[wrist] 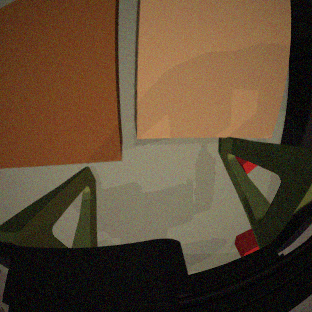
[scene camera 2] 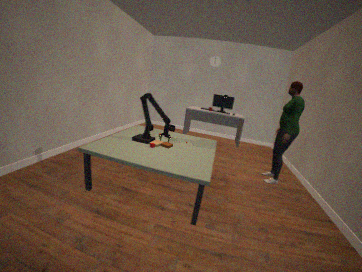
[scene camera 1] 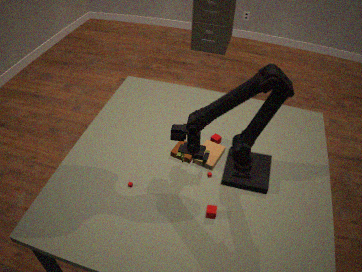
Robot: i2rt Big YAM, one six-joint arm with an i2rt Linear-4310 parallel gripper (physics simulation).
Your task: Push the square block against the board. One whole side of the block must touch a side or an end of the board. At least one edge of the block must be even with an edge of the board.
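Places are measured from the arm's base along level axes (x ahead, y right, z down), in millimetres.
Pixels of known places: gripper, fingertip midpoint: point(wrist: 155, 158) point(scene camera 2: 164, 142) point(scene camera 1: 193, 163); arm's base at its link origin: point(scene camera 2: 146, 137) point(scene camera 1: 242, 168).
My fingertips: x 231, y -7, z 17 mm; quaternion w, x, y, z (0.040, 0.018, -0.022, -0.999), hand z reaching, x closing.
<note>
For each thing: its top centre in the pictures, then the offset to it from my fingertips.
- dark orange-brown square block at its top centre: point(wrist: 22, 83) point(scene camera 1: 185, 148) point(scene camera 2: 167, 143) dx +55, dy +78, dz -12 mm
- light wood board at its top centre: point(wrist: 235, 14) point(scene camera 1: 209, 152) dx -67, dy +82, dz -12 mm
- small red cube at its top centre: point(wrist: 250, 164) point(scene camera 1: 209, 173) dx -85, dy -43, dz +3 mm
- larger red cube at its top centre: point(wrist: 251, 251) point(scene camera 1: 211, 209) dx -122, dy -257, dz -21 mm
The dark orange-brown square block point(scene camera 1: 176, 151) point(scene camera 2: 167, 145) point(wrist: 60, 85) lies flat on the table. The light wood board point(scene camera 1: 216, 151) point(wrist: 210, 75) lies flat beside it, on the robot-base side. In the wrist view a narrow strip of table shows between their facing sides, which look nearly parallel; the block's near edge lies lower in the view than the board's, so these edges are not even. My gripper point(scene camera 1: 195, 161) point(wrist: 155, 158) is open and empty, low by the near ends of both. It partly hides both in scene camera 1's view.
A red cube point(scene camera 1: 216, 138) sits by the board's far end. A small red cube point(scene camera 1: 209, 174) lies near its near end. A larger red cube point(scene camera 1: 211, 212) and another small one point(scene camera 1: 130, 184) lie farther off. The black robot base point(scene camera 1: 248, 172) stands right of the board.
</note>
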